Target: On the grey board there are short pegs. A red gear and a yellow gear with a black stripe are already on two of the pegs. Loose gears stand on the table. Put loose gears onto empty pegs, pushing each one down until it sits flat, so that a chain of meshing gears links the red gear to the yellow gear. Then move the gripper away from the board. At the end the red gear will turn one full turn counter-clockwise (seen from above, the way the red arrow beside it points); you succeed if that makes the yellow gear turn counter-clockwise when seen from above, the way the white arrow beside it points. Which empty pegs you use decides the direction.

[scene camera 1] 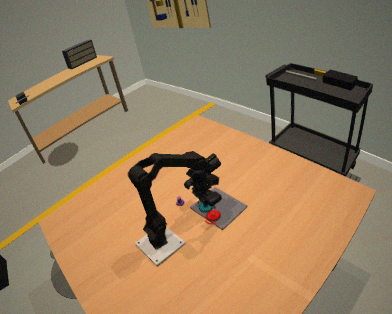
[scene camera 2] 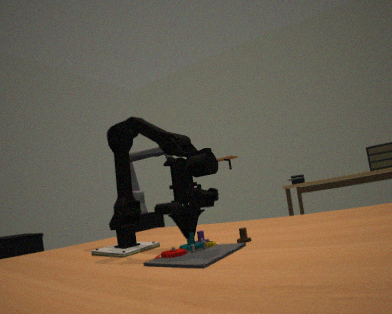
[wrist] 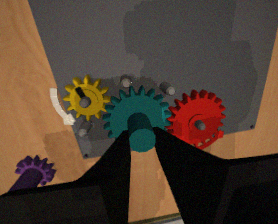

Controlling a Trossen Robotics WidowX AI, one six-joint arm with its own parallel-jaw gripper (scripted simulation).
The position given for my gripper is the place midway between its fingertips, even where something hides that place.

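Note:
You'd see a red gear (wrist: 204, 106) here, plus a yellow gear (wrist: 92, 90) and a teal gear (wrist: 138, 113). My gripper (scene camera 2: 190, 237) is in the scene too, and the wrist view has the gripper (wrist: 140, 133) as well.

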